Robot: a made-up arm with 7 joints. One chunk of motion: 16 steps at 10 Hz.
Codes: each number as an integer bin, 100 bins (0 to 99) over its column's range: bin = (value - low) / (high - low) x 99, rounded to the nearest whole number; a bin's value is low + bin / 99 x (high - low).
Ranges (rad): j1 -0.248..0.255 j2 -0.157..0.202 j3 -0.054..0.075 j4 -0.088..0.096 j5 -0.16..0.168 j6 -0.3..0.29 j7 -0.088..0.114
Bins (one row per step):
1: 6 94 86 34 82 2 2
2: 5 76 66 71 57 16 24
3: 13 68 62 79 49 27 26
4: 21 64 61 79 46 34 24
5: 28 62 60 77 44 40 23
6: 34 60 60 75 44 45 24
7: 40 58 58 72 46 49 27
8: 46 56 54 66 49 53 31
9: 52 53 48 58 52 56 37
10: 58 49 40 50 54 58 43
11: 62 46 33 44 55 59 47
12: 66 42 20 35 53 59 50
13: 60 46 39 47 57 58 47
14: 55 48 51 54 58 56 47
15: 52 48 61 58 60 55 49
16: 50 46 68 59 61 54 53
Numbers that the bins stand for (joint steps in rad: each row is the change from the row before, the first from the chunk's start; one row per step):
1: -0.21752 0.18387 0.05806 -0.02481 0.11168 -0.28808 -0.08392
2: -0.22260 0.11860 0.03200 0.04396 0.02885 -0.20465 -0.03903
3: -0.18195 0.08959 0.02679 0.05883 0.00234 -0.13909 -0.03495
4: -0.14130 0.07508 0.02548 0.05883 -0.00760 -0.09737 -0.03903
5: -0.10574 0.06783 0.02418 0.05511 -0.01422 -0.06162 -0.04107
6: -0.07525 0.06058 0.02418 0.05139 -0.01422 -0.03182 -0.03903
7: -0.04477 0.05332 0.02158 0.04582 -0.00760 -0.00798 -0.03291
8: -0.01428 0.04607 0.01636 0.03467 0.00234 0.01586 -0.02475
9: 0.01620 0.03519 0.00855 0.01980 0.01228 0.03374 -0.01251
10: 0.04669 0.02069 -0.00188 0.00493 0.01891 0.04566 -0.00026
11: 0.06701 0.00981 -0.01100 -0.00622 0.02222 0.05162 0.00790
12: 0.08733 -0.00470 -0.02794 -0.02295 0.01560 0.05162 0.01402
13: 0.05685 0.00981 -0.00318 -0.00065 0.02885 0.04566 0.00790
14: 0.03144 0.01706 0.01245 0.01236 0.03216 0.03374 0.00790
15: 0.01620 0.01706 0.02548 0.01980 0.03879 0.02778 0.01198
16: 0.00604 0.00981 0.03461 0.02166 0.04210 0.02182 0.02014

